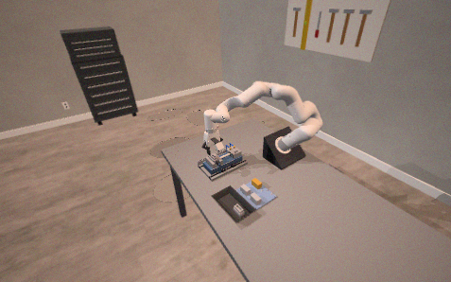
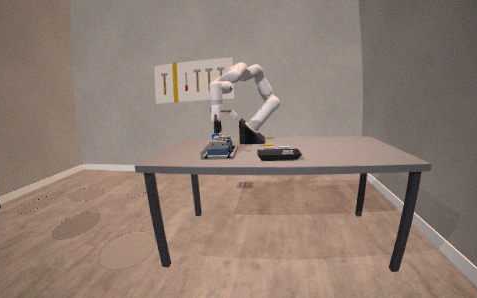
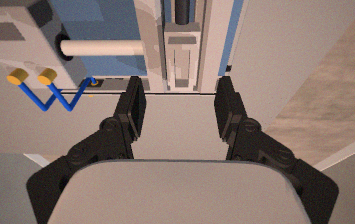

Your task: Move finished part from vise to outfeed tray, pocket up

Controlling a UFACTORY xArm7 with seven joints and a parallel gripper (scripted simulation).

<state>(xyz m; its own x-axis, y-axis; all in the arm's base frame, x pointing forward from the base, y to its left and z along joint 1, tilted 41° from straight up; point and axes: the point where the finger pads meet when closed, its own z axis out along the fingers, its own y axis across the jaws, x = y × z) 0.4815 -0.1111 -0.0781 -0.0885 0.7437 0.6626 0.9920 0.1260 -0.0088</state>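
Right now my hand is 8 cm past the vise handle rod and 8 cm above it. From my hand the other things lie so: vise 7 cm behind, 12 cm below; then orange block 15 cm behind, 29 cm to the left, 13 cm below; then blue plate 10 cm behind, 34 cm to the left, 16 cm below.
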